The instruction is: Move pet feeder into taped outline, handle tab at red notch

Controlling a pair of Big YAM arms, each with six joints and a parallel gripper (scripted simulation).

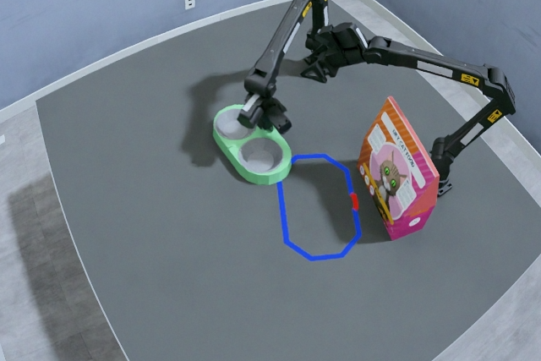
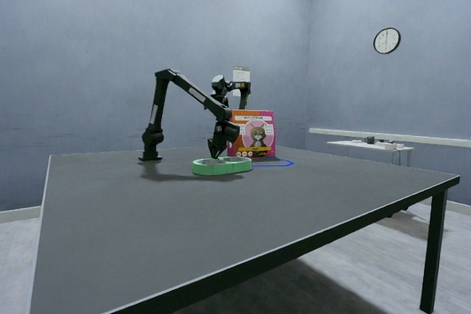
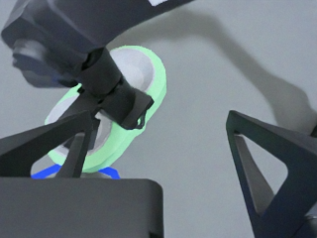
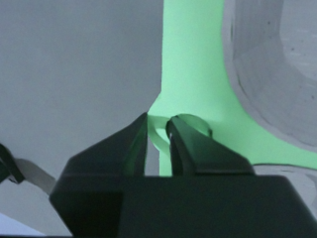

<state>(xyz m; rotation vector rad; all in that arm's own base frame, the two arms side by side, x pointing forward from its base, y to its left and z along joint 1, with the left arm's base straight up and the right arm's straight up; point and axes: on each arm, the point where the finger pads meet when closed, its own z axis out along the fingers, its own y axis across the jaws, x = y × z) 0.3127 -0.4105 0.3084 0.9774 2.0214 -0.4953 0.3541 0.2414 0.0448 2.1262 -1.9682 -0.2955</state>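
My right gripper is now 30 mm short of the blue taped outline, 300 mm to the right of it and 40 mm above it. The rest, counted from my right hand: orange cat food bag 170 mm behind, 410 mm to the left, 100 mm above; green pet feeder 80 mm ahead, 30 mm below.
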